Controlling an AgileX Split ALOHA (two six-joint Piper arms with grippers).
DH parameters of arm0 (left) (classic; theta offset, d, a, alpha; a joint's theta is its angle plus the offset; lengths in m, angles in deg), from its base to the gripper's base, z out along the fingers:
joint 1: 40.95 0.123 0 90
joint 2: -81.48 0 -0.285 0
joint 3: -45.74 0 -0.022 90
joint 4: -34.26 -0.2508 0 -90
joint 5: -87.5 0 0.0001 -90
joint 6: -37.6 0.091 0 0
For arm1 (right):
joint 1: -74.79 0.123 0 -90
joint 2: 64.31 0 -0.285 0
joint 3: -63.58 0 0.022 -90
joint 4: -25.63 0.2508 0 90
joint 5: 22.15 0 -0.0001 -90
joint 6: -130.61 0.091 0 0
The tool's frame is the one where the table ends.
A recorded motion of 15 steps. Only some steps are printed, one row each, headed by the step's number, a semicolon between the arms.
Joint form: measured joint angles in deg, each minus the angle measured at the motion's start. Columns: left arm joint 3, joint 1, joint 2, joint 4, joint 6, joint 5; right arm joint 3, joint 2, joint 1, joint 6, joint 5, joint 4.
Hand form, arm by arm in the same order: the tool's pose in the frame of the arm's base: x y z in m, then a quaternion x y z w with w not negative. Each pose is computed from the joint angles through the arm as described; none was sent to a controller.
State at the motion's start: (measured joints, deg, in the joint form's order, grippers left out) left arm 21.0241 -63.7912 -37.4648 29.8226 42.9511 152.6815; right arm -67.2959 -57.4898 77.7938 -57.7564 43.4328 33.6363
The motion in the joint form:
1: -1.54 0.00 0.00 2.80 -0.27 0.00; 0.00 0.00 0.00 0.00 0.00 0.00
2: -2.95 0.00 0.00 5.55 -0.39 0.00; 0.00 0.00 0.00 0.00 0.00 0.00
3: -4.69 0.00 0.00 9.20 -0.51 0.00; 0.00 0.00 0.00 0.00 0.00 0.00
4: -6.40 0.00 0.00 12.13 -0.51 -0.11; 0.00 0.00 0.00 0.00 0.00 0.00
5: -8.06 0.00 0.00 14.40 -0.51 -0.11; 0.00 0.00 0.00 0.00 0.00 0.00
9: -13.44 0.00 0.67 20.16 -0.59 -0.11; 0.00 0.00 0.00 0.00 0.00 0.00
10: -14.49 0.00 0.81 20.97 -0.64 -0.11; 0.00 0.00 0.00 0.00 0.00 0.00
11: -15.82 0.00 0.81 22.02 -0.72 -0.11; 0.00 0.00 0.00 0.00 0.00 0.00
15: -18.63 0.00 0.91 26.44 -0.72 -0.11; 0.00 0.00 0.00 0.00 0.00 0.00
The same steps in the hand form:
1: 0.3573 -0.1531 0.1947 0.16848 0.62053 -0.12192 0.75610; -0.0110 0.0110 0.2685 -0.09207 0.86562 0.04670 0.48994
2: 0.3548 -0.1477 0.1886 0.14764 0.63540 -0.11516 0.74914; -0.0110 0.0110 0.2685 -0.09207 0.86562 0.04670 0.48994
3: 0.3514 -0.1406 0.1810 0.12002 0.65341 -0.10507 0.74000; -0.0110 0.0110 0.2685 -0.09207 0.86562 0.04670 0.48994
4: 0.3473 -0.1343 0.1735 0.09915 0.66973 -0.09509 0.72979; -0.0110 0.0110 0.2685 -0.09207 0.86562 0.04670 0.48994
5: 0.3427 -0.1289 0.1666 0.08352 0.68340 -0.08631 0.72009; -0.0110 0.0110 0.2685 -0.09207 0.86562 0.04670 0.48994
9: 0.3253 -0.1128 0.1494 0.04486 0.71877 -0.06089 0.69112; -0.0110 0.0110 0.2685 -0.09207 0.86562 0.04670 0.48994
10: 0.3216 -0.1100 0.1463 0.03972 0.72487 -0.05669 0.68540; -0.0110 0.0110 0.2685 -0.09207 0.86562 0.04670 0.48994
11: 0.3169 -0.1064 0.1415 0.03328 0.73347 -0.05084 0.67700; -0.0110 0.0110 0.2685 -0.09207 0.86562 0.04670 0.48994
15: 0.3066 -0.0956 0.1319 0.00329 0.75198 -0.02932 0.65852; -0.0110 0.0110 0.2685 -0.09207 0.86562 0.04670 0.48994

